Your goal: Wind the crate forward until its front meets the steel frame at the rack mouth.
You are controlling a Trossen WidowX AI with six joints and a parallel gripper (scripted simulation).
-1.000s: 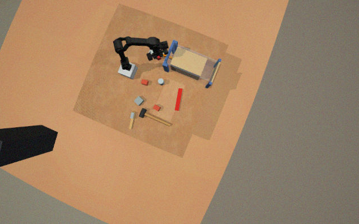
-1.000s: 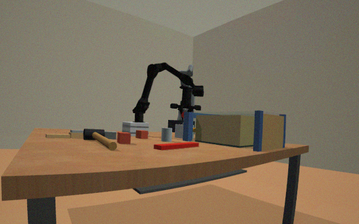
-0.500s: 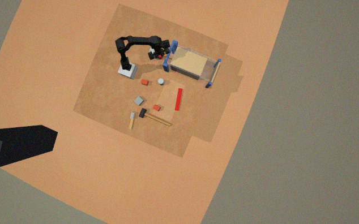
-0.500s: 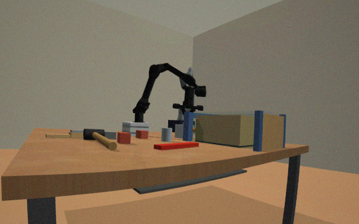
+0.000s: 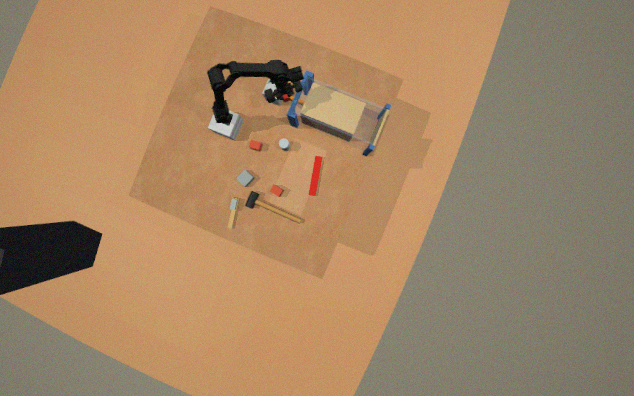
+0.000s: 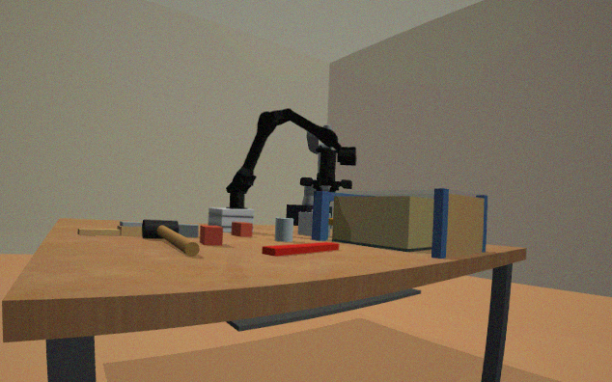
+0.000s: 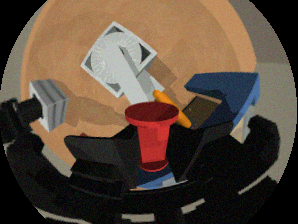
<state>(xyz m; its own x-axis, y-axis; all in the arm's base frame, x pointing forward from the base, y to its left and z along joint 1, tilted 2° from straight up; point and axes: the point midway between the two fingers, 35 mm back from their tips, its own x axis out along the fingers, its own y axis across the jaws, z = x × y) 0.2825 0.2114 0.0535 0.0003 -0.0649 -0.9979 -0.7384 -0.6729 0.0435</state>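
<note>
The grey hand winch lies 11 cm behind my gripper tip, 3 cm to the left of it and 8 cm below it. Round my gripper tip: red knob (2 cm above); then winch handle (4 cm behind, 1 cm to the left, 1 cm below); then clear-panelled cubby (31 cm ahead, 2 cm to the left).
</note>
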